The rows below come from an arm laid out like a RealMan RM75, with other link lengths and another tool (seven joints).
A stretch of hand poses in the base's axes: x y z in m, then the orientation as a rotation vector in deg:
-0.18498 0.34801 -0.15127 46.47 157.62 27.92
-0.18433 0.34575 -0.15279 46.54 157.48 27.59
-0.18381 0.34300 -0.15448 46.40 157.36 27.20
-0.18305 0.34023 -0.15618 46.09 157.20 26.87
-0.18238 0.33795 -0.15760 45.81 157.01 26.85
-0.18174 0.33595 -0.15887 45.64 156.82 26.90
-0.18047 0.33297 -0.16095 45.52 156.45 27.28
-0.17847 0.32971 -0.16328 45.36 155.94 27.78
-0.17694 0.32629 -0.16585 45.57 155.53 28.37
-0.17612 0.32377 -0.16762 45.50 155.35 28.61
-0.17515 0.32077 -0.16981 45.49 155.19 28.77
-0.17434 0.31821 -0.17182 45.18 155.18 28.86
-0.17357 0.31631 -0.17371 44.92 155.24 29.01
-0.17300 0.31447 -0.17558 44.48 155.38 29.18
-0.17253 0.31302 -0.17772 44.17 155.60 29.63
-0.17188 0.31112 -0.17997 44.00 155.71 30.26
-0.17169 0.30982 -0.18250 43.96 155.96 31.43
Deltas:
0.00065 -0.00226 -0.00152 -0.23 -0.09 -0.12
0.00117 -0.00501 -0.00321 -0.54 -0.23 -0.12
0.00193 -0.00778 -0.00491 -0.83 -0.47 -0.02
0.00260 -0.01006 -0.00633 -0.91 -0.74 0.08
0.00324 -0.01206 -0.00760 -0.93 -0.97 0.12
0.00451 -0.01504 -0.00968 -0.73 -1.37 0.11
0.00651 -0.01830 -0.01201 -0.48 -1.91 0.09
0.00804 -0.02172 -0.01458 -0.09 -2.23 -0.11
0.00886 -0.02424 -0.01635 0.04 -2.42 -0.10
0.00983 -0.02724 -0.01854 0.13 -2.58 -0.13
0.01064 -0.02980 -0.02055 0.15 -2.70 0.06
0.01141 -0.03170 -0.02244 0.22 -2.74 0.25
0.01198 -0.03354 -0.02431 0.29 -2.78 0.59
0.01245 -0.03499 -0.02645 0.58 -2.70 0.90
0.01310 -0.03689 -0.02870 1.01 -2.68 1.10
0.01329 -0.03819 -0.03123 1.84 -2.50 1.34

